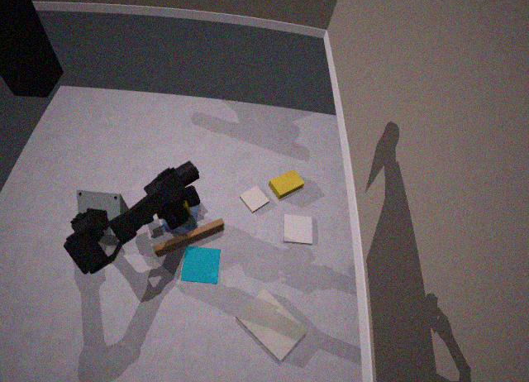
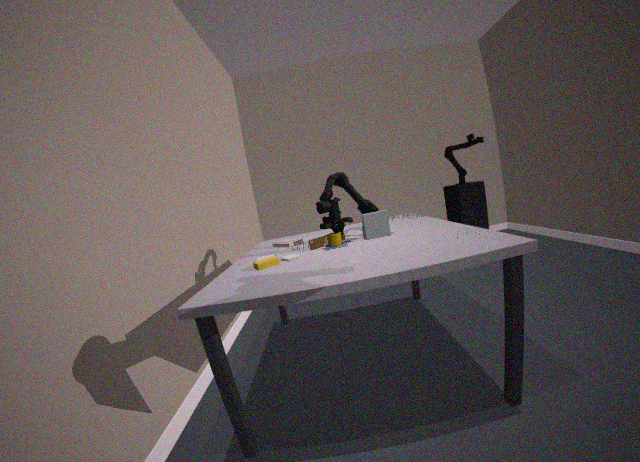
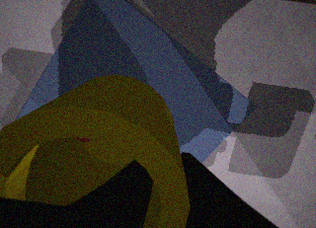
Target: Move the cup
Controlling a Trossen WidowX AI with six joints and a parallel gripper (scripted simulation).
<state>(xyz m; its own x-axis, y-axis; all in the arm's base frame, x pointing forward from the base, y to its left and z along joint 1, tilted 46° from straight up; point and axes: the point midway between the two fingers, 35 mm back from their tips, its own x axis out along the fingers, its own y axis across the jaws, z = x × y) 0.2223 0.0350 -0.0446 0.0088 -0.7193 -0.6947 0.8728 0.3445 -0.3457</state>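
Now: the teal pad 110 mm ahead of my gripper tip, 140 mm to the right of it and 50 mm below it. The rest, counted from my gripper tip: wooden bar (70 mm ahead, 60 mm to the right, 20 mm below); beige slab (340 mm ahead, 310 mm to the right, 20 mm below); yellow block (380 mm ahead, 180 mm to the left, 20 mm below).
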